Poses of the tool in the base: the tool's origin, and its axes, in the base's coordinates. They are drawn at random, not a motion.
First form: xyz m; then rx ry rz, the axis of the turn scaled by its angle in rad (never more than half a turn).
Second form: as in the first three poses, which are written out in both.
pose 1, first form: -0.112, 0.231, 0.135, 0.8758, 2.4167, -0.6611
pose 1, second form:
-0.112, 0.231, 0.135
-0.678, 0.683, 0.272
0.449, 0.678, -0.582
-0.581, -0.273, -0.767

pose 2, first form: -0.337, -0.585, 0.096, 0.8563, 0.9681, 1.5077
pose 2, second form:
-0.337, -0.585, 0.096
-0.142, -0.400, 0.905
0.990, -0.070, 0.125
0.013, 0.914, 0.406

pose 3, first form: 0.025, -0.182, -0.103, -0.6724, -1.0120, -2.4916
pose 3, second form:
0.025, -0.182, -0.103
-0.819, 0.496, 0.289
-0.154, -0.675, 0.722
0.553, 0.547, 0.629

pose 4, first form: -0.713, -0.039, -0.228, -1.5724, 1.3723, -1.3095
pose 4, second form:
-0.713, -0.039, -0.228
-0.054, -0.299, 0.953
-0.966, -0.227, -0.126
0.254, -0.927, -0.276

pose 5, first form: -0.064, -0.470, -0.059, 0.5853, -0.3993, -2.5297
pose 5, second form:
-0.064, -0.470, -0.059
-0.778, 0.411, -0.476
-0.537, -0.827, 0.164
-0.327, 0.383, 0.864

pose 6, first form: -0.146, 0.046, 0.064, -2.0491, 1.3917, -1.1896
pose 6, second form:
-0.146, 0.046, 0.064
0.146, -0.560, 0.815
-0.893, -0.430, -0.136
0.427, -0.708, -0.563

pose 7, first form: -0.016, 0.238, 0.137, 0.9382, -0.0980, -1.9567
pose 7, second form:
-0.016, 0.238, 0.137
-0.274, 0.712, -0.646
-0.773, -0.563, -0.292
-0.572, 0.420, 0.705

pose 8, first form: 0.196, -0.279, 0.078, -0.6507, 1.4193, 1.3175
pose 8, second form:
0.196, -0.279, 0.078
-0.307, -0.896, 0.320
0.252, 0.247, 0.935
-0.918, 0.368, 0.150

